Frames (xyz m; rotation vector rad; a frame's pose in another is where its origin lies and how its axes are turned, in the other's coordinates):
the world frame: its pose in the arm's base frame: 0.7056 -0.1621 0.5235 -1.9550 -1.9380 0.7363
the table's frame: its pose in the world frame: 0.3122 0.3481 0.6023 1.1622 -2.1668 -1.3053
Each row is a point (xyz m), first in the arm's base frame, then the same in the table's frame.
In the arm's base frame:
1: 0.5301 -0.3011 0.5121
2: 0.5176 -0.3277 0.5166
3: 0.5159 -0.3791 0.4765
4: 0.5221 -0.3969 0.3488
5: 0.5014 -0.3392 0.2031
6: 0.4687 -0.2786 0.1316
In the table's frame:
1: 0.6977 -0.3158 0.2613
2: 0.7220 -0.3003 0.2686
3: 0.7261 -0.2386 0.2893
4: 0.6543 -0.1320 0.2769
5: 0.5469 -0.0501 0.1948
6: 0.4902 -0.0236 0.1178

